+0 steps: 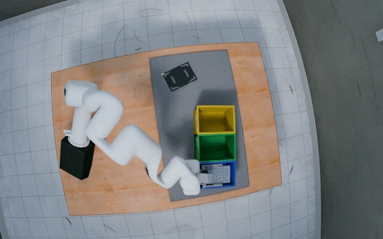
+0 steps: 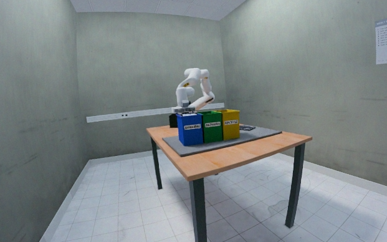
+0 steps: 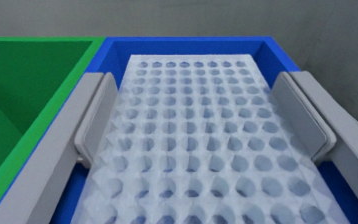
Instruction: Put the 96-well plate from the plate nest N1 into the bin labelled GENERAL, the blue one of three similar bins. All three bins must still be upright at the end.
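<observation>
Now: hand 10 mm above the clear 96-well plate. The rest, counted from my hand: blue general bin (90 mm below); green bin (20 mm behind, 130 mm to the left, 90 mm below); yellow bin (40 mm behind, 260 mm to the left, 90 mm below).
</observation>
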